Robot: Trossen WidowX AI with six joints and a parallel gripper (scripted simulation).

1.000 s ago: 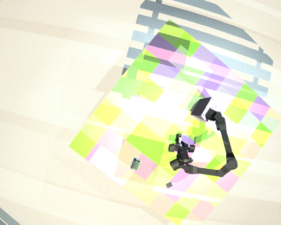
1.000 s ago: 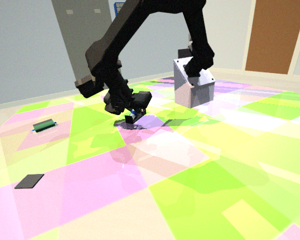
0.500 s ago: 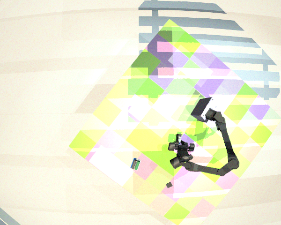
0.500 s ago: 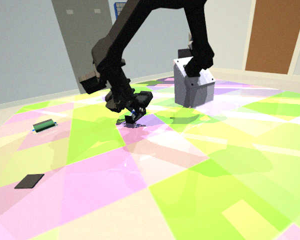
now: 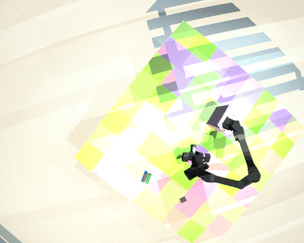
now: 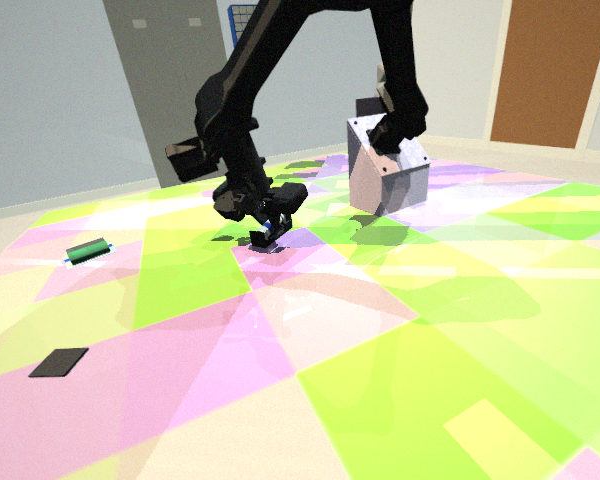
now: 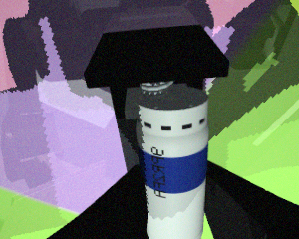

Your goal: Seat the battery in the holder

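Right now the battery is 10 mm above my gripper tip.
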